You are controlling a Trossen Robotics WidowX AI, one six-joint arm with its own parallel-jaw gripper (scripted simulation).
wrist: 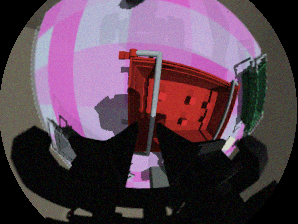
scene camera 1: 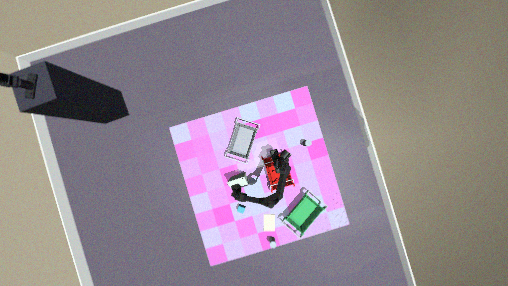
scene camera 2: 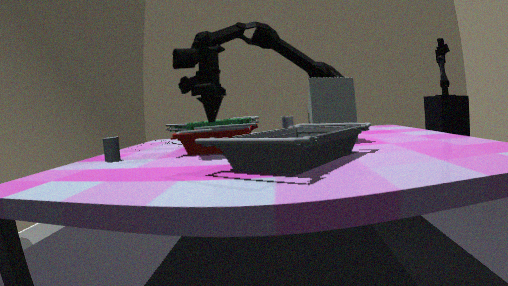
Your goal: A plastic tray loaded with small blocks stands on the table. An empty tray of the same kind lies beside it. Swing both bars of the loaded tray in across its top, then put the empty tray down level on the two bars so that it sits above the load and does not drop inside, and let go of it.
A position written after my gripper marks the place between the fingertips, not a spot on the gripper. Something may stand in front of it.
Observation:
I see my gripper (scene camera 2: pixel 211 122) and a grey tray (scene camera 1: pixel 243 137).
My gripper shows as well in the wrist view (wrist: pixel 147 124).

